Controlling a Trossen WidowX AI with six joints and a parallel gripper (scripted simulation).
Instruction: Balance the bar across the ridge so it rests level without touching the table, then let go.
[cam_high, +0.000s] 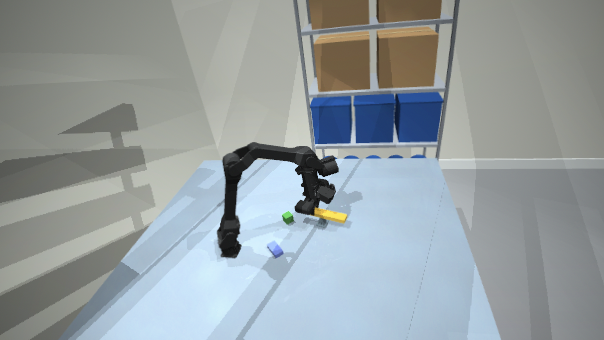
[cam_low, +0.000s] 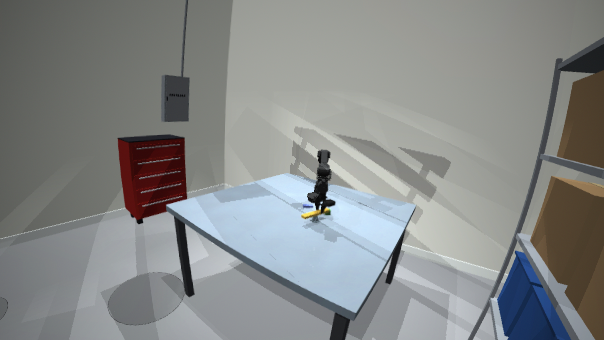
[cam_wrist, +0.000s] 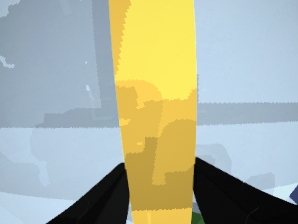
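Now: gripper tip 3 cm short of the yellow bar and 1 cm to the left of it. Round my gripper tip: green cube (11 cm behind, 3 cm below); then flat blue block (16 cm to the right, 13 cm behind, 4 cm below).
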